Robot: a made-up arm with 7 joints. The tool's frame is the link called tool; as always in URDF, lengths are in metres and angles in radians. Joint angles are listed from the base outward. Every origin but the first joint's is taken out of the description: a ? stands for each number. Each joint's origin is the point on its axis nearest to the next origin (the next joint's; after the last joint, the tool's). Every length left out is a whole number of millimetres.
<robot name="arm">
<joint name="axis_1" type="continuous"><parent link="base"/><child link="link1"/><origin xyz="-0.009 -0.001 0.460" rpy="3.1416 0.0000 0.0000"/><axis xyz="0 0 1"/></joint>
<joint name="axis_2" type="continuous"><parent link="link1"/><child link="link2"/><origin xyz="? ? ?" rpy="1.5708 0.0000 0.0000"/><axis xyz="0 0 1"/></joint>
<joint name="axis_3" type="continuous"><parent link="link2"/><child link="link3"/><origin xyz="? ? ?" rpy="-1.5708 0.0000 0.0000"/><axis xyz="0 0 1"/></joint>
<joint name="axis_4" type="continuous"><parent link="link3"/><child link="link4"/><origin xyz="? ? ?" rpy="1.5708 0.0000 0.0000"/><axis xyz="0 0 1"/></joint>
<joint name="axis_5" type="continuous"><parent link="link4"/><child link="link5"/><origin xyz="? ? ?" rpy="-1.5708 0.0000 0.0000"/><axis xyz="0 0 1"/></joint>
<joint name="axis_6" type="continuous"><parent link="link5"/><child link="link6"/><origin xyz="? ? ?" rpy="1.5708 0.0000 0.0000"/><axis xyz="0 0 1"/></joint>
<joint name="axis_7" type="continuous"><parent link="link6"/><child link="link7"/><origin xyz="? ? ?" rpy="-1.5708 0.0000 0.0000"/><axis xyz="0 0 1"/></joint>
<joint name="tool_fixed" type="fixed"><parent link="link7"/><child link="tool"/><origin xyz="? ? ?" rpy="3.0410 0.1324 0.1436"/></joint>
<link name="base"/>
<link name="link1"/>
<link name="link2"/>
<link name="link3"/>
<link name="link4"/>
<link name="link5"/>
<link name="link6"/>
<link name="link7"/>
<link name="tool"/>
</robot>
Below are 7 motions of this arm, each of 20 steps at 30 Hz.
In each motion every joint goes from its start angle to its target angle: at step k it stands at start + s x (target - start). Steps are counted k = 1, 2, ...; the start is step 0. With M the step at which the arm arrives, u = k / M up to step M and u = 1 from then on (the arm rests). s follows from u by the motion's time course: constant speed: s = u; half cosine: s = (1 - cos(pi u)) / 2; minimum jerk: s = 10 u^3 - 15 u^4 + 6 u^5.
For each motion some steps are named. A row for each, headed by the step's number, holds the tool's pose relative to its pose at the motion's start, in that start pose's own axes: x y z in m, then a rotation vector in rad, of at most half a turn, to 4 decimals.
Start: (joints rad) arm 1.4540 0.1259 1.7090 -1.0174 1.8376 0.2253 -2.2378
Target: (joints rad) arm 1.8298 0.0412 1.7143 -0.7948 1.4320 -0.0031 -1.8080
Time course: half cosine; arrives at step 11
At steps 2, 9, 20:
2: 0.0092 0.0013 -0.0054 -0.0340 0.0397 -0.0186
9: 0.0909 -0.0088 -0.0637 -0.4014 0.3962 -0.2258
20: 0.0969 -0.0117 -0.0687 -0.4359 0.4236 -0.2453

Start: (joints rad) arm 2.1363 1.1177 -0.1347 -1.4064 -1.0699 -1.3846 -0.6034
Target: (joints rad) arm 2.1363 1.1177 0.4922 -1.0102 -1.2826 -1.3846 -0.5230
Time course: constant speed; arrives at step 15
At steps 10, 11, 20:
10: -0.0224 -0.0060 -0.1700 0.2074 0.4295 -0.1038
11: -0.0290 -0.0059 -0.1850 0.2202 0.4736 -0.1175
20: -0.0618 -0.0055 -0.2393 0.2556 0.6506 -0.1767

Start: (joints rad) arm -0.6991 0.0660 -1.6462 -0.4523 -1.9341 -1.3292 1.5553
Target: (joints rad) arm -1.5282 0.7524 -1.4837 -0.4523 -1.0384 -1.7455 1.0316
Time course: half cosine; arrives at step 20
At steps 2, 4, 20:
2: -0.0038 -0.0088 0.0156 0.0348 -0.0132 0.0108
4: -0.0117 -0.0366 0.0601 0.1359 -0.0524 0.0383
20: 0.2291 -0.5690 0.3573 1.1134 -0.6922 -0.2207

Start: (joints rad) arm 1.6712 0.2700 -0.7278 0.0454 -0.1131 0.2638 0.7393
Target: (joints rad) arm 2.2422 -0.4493 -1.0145 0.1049 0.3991 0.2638 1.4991
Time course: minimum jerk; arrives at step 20
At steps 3, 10, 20:
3: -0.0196 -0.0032 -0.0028 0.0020 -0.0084 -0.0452
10: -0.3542 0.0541 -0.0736 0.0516 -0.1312 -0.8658
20: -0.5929 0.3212 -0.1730 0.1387 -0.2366 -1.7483

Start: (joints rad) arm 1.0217 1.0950 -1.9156 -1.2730 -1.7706 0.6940 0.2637
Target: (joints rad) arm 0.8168 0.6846 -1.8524 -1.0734 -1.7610 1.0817 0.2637
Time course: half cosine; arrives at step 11
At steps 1, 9, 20:
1: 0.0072 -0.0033 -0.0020 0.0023 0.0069 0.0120
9: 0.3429 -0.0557 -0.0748 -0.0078 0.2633 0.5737
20: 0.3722 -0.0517 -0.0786 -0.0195 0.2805 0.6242

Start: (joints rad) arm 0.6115 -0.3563 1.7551 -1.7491 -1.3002 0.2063 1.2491
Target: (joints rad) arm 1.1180 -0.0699 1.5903 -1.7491 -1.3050 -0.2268 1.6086
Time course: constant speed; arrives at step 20
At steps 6, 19, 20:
6: -0.0235 0.0515 0.0493 0.0529 -0.0955 -0.0426
19: -0.0843 0.1845 0.1047 0.1779 -0.1923 -0.0741
20: -0.0893 0.1954 0.1059 0.1867 -0.1930 -0.0743

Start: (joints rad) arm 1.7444 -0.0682 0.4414 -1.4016 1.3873 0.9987 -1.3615
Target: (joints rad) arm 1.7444 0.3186 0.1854 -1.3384 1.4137 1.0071 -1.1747
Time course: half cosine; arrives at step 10
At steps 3, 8, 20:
3: 0.0461 -0.0229 -0.0329 0.0213 0.0973 -0.0777
8: 0.1800 -0.1206 -0.1704 0.0696 0.4267 -0.3612
20: 0.1950 -0.1363 -0.1920 0.0734 0.4716 -0.4021

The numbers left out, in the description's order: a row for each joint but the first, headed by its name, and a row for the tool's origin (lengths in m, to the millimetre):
axis_2: 0.004 0.057 0.000
axis_3: 0.003 -0.584 0.000
axis_4: -0.025 0.003 0.000
axis_5: 0.027 -0.334 0.000
axis_6: -0.010 -0.009 0.000
axis_7: -0.006 -0.050 0.000
tool: -0.003 0.024 0.000

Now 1 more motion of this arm.
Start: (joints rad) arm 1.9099 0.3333 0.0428 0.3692 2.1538 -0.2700 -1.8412
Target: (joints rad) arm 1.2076 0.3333 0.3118 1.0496 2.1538 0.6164 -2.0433
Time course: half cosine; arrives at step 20
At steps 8, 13, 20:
8: 0.0360 0.1149 0.0215 0.1061 0.0772 0.1622
13: 0.0463 0.2476 0.0127 0.2085 0.1716 0.2669
20: 0.0367 0.3368 -0.0147 0.2726 0.2284 0.2946

